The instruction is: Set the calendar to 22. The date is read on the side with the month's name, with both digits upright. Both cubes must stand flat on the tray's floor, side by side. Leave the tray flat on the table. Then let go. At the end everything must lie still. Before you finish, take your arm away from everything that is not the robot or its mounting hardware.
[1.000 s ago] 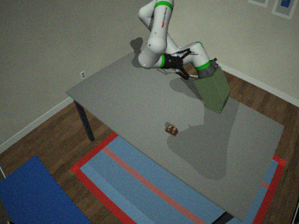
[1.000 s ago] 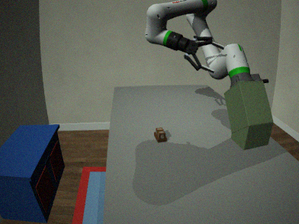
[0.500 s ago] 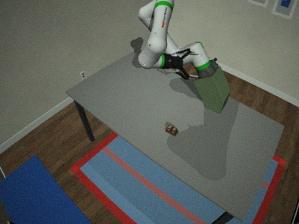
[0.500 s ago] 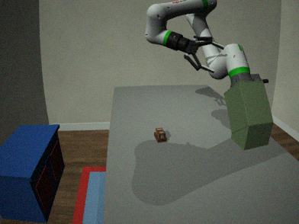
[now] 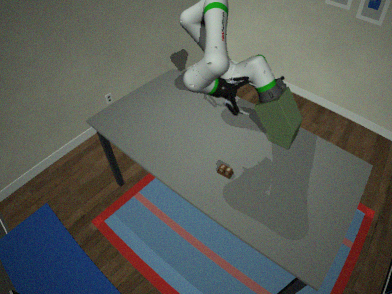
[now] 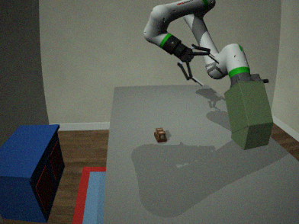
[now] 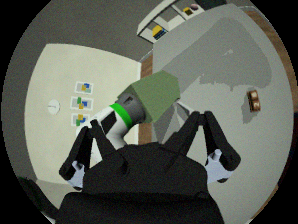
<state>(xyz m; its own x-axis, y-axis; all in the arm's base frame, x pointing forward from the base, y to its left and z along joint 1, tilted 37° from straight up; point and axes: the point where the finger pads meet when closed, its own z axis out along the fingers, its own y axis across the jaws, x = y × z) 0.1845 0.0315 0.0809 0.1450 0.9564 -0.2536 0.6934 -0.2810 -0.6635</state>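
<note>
Right now the tray is 250 mm ahead of my hand, 60 mm to the left of it and 300 mm below it.
</note>
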